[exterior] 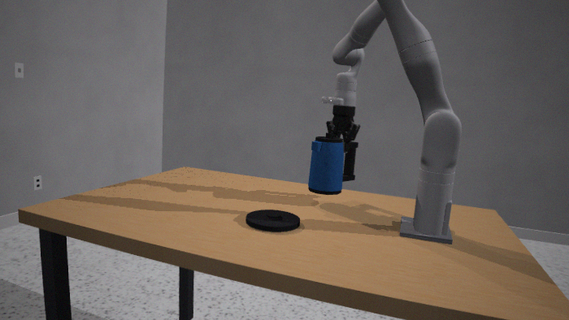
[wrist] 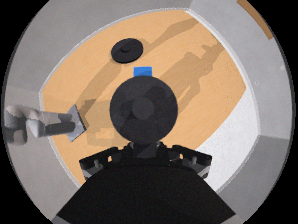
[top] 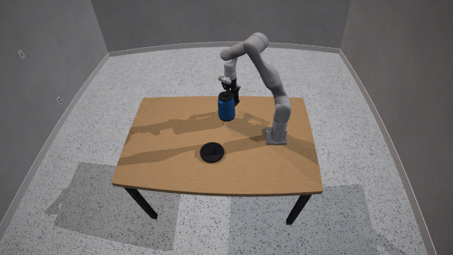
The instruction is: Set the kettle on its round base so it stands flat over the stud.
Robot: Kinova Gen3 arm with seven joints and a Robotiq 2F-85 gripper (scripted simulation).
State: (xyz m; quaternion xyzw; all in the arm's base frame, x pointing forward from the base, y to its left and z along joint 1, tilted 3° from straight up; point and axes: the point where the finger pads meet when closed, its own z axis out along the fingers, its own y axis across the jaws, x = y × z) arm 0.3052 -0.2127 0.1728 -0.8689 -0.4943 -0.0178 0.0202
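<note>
Now: hand 5 cm above the blue kettle, 2 cm to the right of it and 1 cm short of it. From my hand the other things lie so: round black base (33 cm to the left, 18 cm below, 11 cm ahead).
</note>
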